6 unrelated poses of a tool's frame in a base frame.
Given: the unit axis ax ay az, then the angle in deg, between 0 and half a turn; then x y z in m.
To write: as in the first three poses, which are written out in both.
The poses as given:
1: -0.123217 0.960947 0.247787 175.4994 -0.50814 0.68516 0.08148
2: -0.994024 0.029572 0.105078 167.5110 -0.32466 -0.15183 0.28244
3: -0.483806 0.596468 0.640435 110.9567 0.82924 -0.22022 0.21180
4: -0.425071 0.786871 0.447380 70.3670 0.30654 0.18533 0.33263
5: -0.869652 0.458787 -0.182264 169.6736 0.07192 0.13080 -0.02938
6: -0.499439 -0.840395 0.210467 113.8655 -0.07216 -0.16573 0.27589
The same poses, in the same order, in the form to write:
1: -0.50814 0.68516 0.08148 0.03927 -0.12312 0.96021 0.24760
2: -0.32466 -0.15183 0.28244 0.10877 -0.98813 0.02940 0.10445
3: 0.82924 -0.22022 0.21180 0.56672 -0.39861 0.49144 0.52766
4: 0.30654 0.18533 0.33263 0.81731 -0.24492 0.45339 0.25778
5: 0.07192 0.13080 -0.02938 0.08999 -0.86612 0.45693 -0.18152
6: -0.07216 -0.16573 0.27589 0.54562 -0.41855 -0.70428 0.17638
